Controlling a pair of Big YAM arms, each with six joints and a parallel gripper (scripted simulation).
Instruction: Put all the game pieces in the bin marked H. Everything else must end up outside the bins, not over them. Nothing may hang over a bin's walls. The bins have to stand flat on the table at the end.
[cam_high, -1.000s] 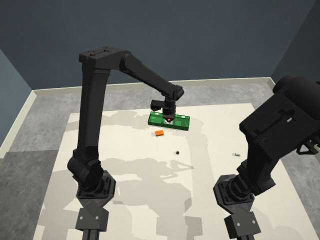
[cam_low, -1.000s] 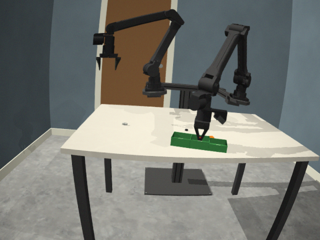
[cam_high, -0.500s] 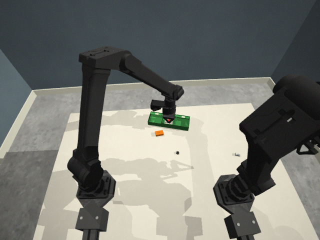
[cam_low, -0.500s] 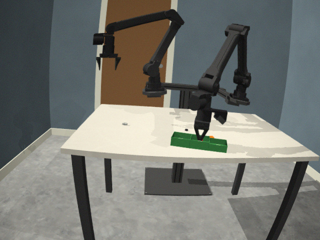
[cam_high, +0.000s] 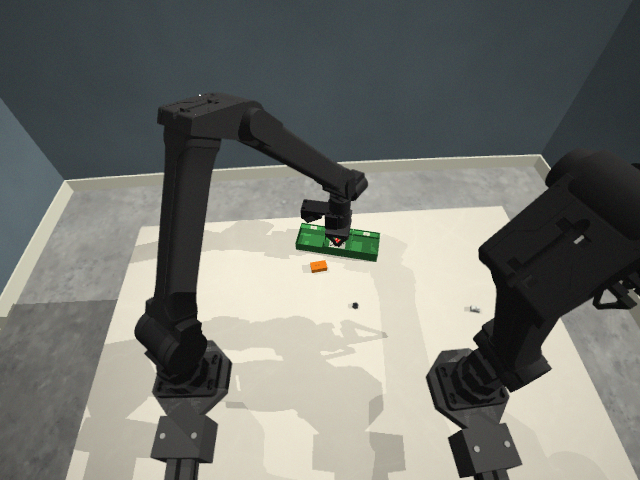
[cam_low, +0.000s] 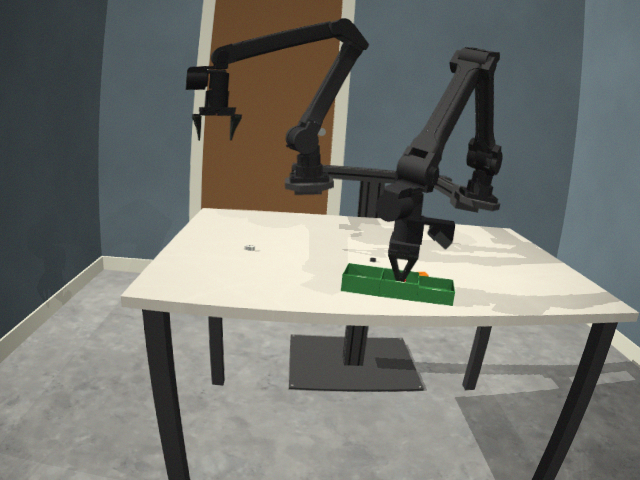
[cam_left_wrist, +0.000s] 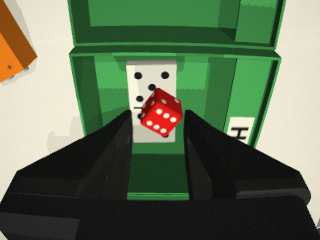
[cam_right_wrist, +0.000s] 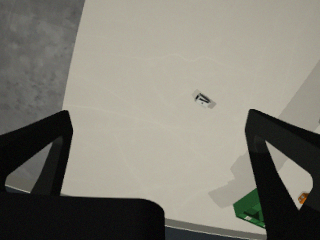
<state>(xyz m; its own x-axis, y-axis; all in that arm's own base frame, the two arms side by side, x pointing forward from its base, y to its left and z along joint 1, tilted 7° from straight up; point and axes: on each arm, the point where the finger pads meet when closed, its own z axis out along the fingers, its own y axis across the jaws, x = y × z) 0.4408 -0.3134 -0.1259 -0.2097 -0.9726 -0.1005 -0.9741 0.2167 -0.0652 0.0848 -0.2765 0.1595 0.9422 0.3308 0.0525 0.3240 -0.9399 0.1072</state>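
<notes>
The red die is 10 mm below my left hand. Round my left hand: green bin row 10 mm below, 10 mm ahead; orange block 80 mm behind, 50 mm to the left, 20 mm below; white domino 20 mm below.
</notes>
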